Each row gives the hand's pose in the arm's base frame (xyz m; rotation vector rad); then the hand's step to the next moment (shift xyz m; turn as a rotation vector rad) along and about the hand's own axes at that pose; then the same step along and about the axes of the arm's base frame.
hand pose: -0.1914 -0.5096 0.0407 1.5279 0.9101 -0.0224
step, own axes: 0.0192 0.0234 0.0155 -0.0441 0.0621 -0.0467
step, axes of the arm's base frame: 0.0334 -0.0006 0.0064 -0.0192 0.0236 0.0840
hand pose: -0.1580 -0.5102 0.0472 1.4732 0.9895 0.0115
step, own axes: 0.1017 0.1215 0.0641 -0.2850 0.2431 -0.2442
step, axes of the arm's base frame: 0.1659 0.0262 0.0314 -0.1796 0.0787 0.4019
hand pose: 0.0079 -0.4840 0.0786 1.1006 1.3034 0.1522
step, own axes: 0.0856 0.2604 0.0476 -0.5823 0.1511 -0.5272
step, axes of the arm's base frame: 0.1897 0.1640 0.1205 -0.5526 -0.0031 0.5783
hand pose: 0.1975 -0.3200 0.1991 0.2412 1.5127 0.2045
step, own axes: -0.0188 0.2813 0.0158 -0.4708 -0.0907 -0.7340
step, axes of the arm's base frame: 0.0195 0.2641 0.0981 -0.7577 -0.1975 0.3944
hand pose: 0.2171 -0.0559 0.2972 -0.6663 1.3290 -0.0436
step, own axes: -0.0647 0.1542 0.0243 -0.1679 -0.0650 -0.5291
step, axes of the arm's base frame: -0.0474 0.1616 -0.0137 -0.5004 -0.2100 0.1335
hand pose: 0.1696 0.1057 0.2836 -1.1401 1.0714 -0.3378
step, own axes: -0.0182 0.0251 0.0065 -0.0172 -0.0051 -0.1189
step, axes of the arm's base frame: -0.0106 0.0273 -0.0121 -0.1050 -0.0575 0.0113
